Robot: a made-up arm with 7 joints.
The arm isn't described. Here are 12 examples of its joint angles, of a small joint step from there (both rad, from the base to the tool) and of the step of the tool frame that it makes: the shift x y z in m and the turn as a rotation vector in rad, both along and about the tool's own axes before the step.
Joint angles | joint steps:
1: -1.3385 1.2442 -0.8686 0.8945 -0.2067 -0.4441 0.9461 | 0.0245 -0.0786 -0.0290 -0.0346 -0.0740 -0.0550 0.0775
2: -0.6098 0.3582 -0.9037 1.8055 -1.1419 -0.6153 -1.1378 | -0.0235 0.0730 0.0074 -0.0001 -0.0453 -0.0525 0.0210
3: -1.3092 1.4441 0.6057 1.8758 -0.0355 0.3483 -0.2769 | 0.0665 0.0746 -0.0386 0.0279 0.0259 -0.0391 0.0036
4: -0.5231 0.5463 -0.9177 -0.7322 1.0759 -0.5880 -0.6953 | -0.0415 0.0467 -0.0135 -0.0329 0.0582 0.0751 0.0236
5: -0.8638 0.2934 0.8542 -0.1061 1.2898 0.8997 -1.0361 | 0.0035 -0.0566 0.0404 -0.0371 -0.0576 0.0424 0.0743
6: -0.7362 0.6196 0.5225 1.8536 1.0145 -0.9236 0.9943 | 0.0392 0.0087 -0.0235 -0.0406 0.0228 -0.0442 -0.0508
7: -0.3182 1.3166 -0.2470 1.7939 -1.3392 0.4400 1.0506 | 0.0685 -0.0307 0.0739 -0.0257 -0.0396 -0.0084 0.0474
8: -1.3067 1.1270 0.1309 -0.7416 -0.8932 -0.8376 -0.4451 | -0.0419 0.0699 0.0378 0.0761 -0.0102 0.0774 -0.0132
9: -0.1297 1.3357 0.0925 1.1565 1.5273 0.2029 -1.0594 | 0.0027 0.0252 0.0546 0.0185 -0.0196 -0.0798 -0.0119
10: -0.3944 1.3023 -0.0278 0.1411 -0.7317 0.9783 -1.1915 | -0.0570 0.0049 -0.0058 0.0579 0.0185 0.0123 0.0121
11: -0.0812 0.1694 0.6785 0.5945 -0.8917 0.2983 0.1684 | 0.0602 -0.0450 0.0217 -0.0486 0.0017 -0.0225 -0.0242
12: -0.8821 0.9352 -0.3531 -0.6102 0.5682 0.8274 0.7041 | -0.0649 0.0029 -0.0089 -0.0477 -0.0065 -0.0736 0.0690
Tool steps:
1: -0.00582 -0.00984 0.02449 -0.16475 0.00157 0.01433
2: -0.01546 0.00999 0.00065 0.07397 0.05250 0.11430
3: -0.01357 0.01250 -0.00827 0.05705 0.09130 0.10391
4: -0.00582 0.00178 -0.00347 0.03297 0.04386 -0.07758
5: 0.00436 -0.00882 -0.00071 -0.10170 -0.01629 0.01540
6: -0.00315 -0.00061 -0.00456 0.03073 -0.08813 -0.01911
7: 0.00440 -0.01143 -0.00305 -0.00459 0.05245 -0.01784
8: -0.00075 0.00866 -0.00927 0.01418 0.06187 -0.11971
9: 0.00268 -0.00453 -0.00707 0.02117 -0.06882 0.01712
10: -0.00510 0.00066 0.00319 -0.01519 0.01245 0.06112
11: -0.00599 0.00396 -0.01191 -0.02054 -0.01647 0.02365
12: 0.00734 0.01506 0.00421 -0.10472 -0.00184 0.16939
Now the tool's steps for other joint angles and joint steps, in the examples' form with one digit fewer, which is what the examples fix.
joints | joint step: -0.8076 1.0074 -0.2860 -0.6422 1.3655 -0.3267 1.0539 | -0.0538 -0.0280 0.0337 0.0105 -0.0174 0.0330 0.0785
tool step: 0.0065 -0.0043 -0.0085 0.0737 0.1146 0.0697
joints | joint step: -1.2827 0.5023 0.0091 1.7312 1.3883 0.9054 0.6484 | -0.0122 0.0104 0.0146 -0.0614 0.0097 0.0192 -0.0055
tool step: 0.0032 0.0041 -0.0075 -0.0548 0.0478 -0.0059
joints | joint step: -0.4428 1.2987 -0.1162 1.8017 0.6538 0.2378 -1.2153 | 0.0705 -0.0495 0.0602 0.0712 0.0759 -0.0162 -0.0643
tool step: 0.0154 0.0049 0.0011 -0.0077 -0.0167 -0.1864
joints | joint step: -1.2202 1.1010 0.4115 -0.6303 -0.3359 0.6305 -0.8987 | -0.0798 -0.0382 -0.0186 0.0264 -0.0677 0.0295 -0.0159
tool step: 0.0026 0.0019 -0.0017 -0.0415 -0.0921 0.0445
